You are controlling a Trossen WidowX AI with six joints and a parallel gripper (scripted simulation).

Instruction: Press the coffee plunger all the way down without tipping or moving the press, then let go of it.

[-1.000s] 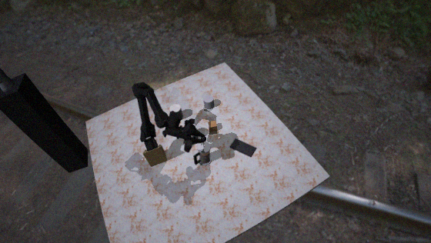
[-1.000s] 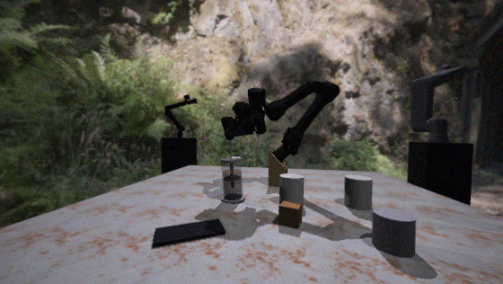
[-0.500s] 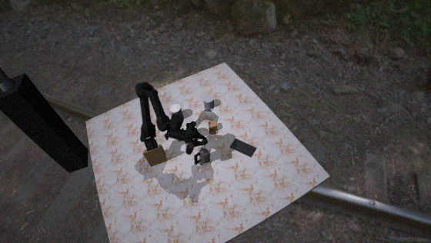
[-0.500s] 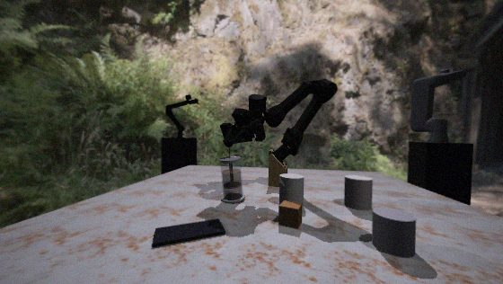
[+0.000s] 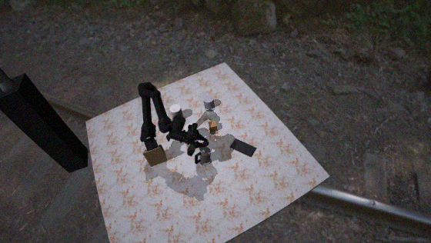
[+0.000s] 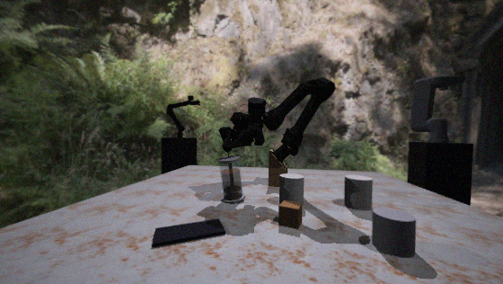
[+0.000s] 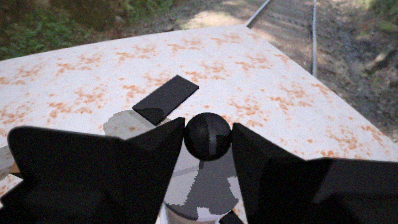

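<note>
Right now my gripper tip is 9 cm above the glass coffee press and 4 cm past it. The rest, counted from my gripper tip: brown cube: 22 cm to the left, 16 cm below, 10 cm ahead.
</note>
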